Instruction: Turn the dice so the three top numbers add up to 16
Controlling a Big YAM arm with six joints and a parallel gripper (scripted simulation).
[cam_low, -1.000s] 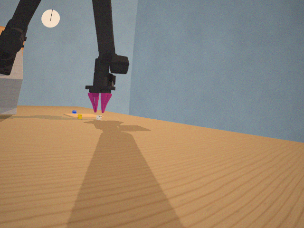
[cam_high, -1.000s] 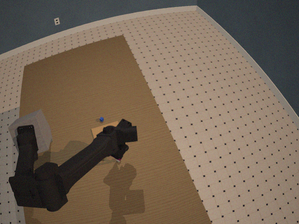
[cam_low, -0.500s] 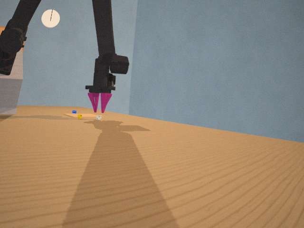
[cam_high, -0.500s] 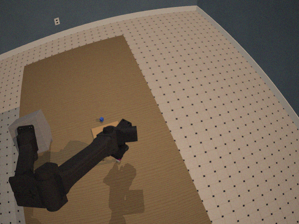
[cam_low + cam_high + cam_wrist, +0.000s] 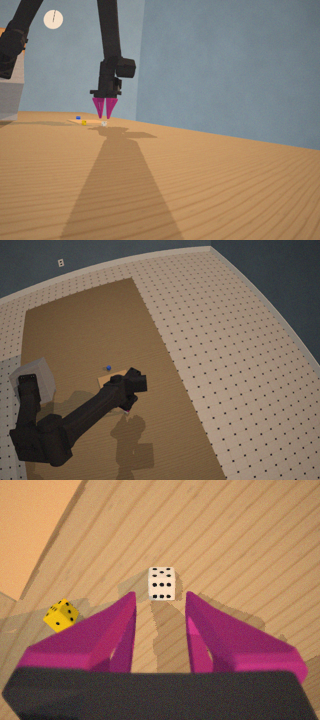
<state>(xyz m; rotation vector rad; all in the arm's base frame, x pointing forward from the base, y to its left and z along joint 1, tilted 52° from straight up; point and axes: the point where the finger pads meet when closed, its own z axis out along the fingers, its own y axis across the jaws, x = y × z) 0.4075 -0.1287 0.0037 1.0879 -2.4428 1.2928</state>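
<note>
Now: hand 30 mm above the white die. Round my hand: mat (20 mm behind, 140 mm to the left, 30 mm below); blue die (30 mm behind, 240 mm to the left, 30 mm below); yellow die (70 mm behind, 30 mm to the left, 30 mm below).
</note>
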